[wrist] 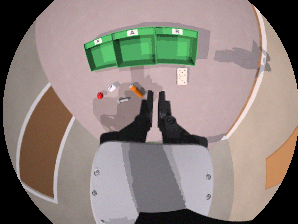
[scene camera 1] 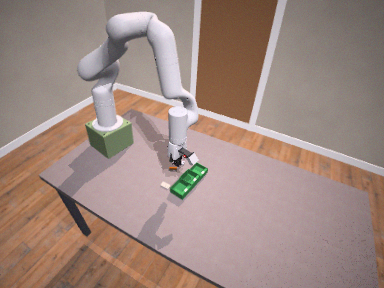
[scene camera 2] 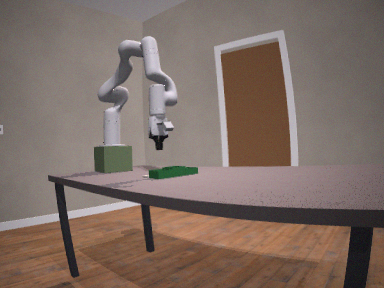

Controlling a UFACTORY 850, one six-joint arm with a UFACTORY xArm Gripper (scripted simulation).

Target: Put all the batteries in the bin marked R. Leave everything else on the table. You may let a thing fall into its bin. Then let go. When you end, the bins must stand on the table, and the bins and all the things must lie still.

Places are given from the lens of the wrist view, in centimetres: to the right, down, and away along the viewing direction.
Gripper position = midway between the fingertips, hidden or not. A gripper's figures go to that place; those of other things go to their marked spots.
my gripper (wrist: pixel 155 98): 1, -2, 14
green three-compartment bin (wrist: pixel 138 48): -3, -14, 19
